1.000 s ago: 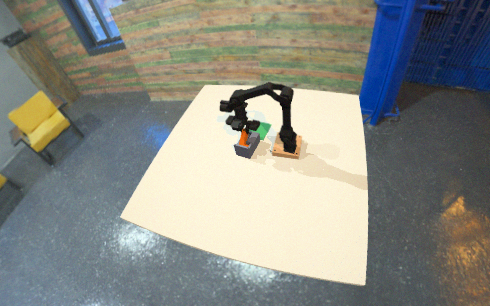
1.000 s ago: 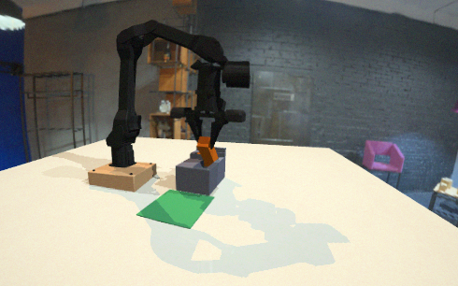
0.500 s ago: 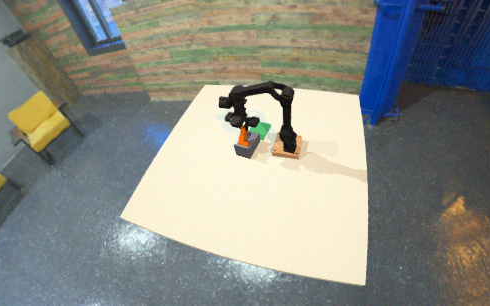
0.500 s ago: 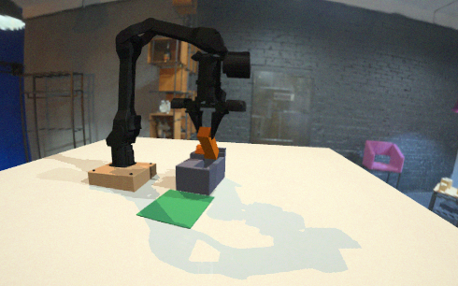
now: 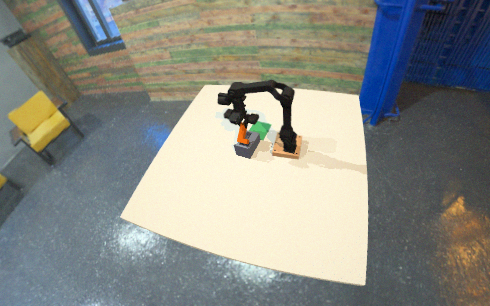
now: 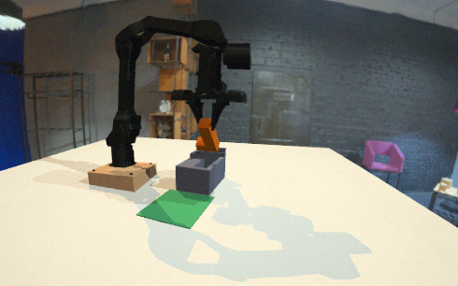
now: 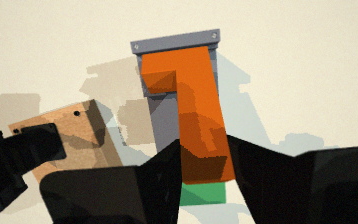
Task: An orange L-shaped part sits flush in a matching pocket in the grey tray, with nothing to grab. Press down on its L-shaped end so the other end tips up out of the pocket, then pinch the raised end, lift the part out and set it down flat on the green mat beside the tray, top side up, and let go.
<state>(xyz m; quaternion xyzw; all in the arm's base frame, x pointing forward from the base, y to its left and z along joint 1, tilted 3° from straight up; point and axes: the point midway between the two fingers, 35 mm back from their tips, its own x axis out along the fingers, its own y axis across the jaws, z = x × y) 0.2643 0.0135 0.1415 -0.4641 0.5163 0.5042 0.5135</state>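
My gripper tip is 16 cm above the green mat, 14 cm to the left of it and 2 cm past it. Also, from my gripper tip: orange L-shaped part: 3 cm to the left, 3 cm below, 1 cm behind.
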